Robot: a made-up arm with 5 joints.
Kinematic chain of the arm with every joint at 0, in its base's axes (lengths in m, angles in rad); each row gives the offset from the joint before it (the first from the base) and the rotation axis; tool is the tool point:
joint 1: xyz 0 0 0.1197 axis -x
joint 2: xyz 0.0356 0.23 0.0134 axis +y
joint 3: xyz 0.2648 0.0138 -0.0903 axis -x
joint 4: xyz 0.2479 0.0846 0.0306 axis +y
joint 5: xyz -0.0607 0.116 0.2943 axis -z
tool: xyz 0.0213 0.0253 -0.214
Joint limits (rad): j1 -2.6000..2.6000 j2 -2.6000..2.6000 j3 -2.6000..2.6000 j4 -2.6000..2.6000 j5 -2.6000..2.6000
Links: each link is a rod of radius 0.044 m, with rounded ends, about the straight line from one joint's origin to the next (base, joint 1, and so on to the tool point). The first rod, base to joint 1, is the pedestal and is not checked.
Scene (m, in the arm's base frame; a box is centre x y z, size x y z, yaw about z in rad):
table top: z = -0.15
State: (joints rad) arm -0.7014 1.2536 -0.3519 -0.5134 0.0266
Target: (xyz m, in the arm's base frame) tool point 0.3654 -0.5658 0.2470
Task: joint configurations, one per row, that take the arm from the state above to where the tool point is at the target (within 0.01 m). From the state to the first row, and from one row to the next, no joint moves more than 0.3 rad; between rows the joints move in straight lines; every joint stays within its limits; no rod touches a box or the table.
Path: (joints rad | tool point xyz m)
1: -0.9132 0.9767 -0.3401 -0.4073 0.0275 | 0.3419 0.5117 0.2634
2: -1.1249 0.6999 -0.3283 -0.3013 0.0284 | 0.4283 0.3839 0.4085
3: -1.3367 0.4230 -0.3165 -0.1952 0.0293 | 0.4858 0.2012 0.5098
4: -1.5484 0.1461 -0.3047 -0.0891 0.0302 | 0.5093 -0.0145 0.5467
5: -1.7602 -0.1307 -0.2928 0.0169 0.0310 | 0.4964 -0.2338 0.5099
6: -1.9720 -0.4076 -0.2810 0.1230 0.0319 | 0.4474 -0.4262 0.4041
7: -2.1837 -0.6845 -0.2692 0.2291 0.0328 | 0.3654 -0.5658 0.2470

